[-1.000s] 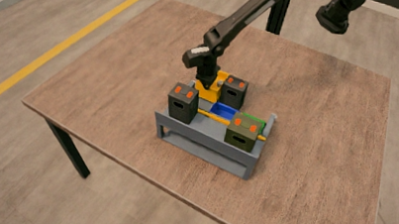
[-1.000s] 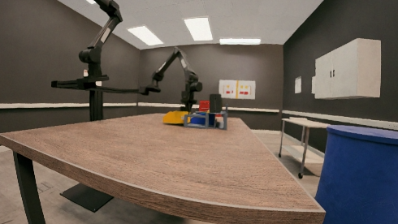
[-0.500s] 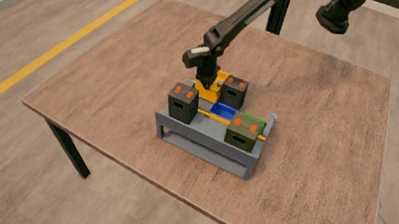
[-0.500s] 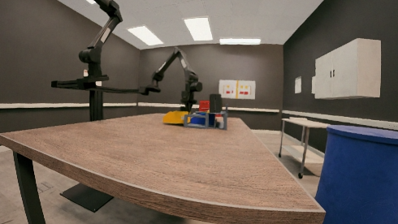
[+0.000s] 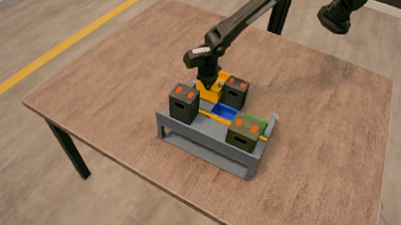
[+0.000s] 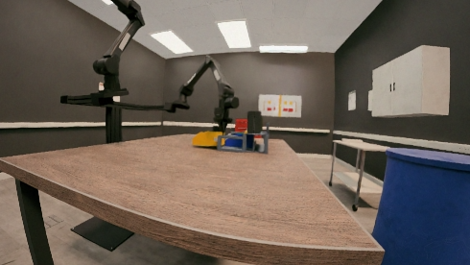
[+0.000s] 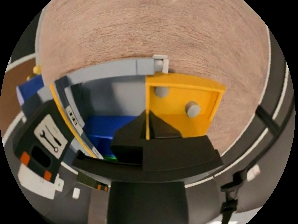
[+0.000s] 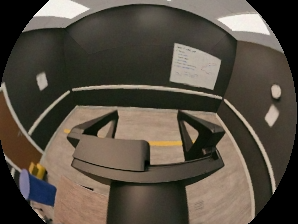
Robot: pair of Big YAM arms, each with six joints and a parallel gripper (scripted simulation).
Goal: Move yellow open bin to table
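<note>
Now: left hand 8 cm past the yellow open bin, 1 cm to the left of it and 3 cm above it. Round my left hand: grey shelf 11 cm ahead, 12 cm to the left, 2 cm below; dark lidded bin 6 cm behind, 10 cm to the left, 2 cm below.
</note>
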